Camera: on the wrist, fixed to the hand. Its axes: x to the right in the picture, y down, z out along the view.
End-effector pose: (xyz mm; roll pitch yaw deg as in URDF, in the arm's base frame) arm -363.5 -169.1 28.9 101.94 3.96 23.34
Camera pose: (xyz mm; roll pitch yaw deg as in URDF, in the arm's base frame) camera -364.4 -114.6 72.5 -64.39 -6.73 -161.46
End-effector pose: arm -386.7 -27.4 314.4 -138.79 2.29 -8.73
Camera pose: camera -378.0 -93.3 335.7 175.58 -5.07 176.05
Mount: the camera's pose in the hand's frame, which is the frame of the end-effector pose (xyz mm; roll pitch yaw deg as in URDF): 17.7 33.5 -58.6 37.02 5.24 178.25
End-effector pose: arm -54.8 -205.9 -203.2 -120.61 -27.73 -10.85
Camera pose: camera -52.6 -275.0 -194.1 160.46 26.43 175.18
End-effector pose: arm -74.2 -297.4 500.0 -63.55 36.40 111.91
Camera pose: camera -32.3 -301.1 444.3 98.03 -32.41 -63.45
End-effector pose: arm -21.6 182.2 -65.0 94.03 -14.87 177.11
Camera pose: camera -31.9 126.5 -24.2 -58.18 12.70 -8.12
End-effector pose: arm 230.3 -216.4 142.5 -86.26 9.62 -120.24
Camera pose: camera 176.0 -197.7 102.8 122.59 -7.50 64.92
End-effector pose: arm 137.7 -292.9 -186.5 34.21 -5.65 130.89
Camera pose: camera 78.4 -317.1 -214.2 2.32 8.98 -53.55
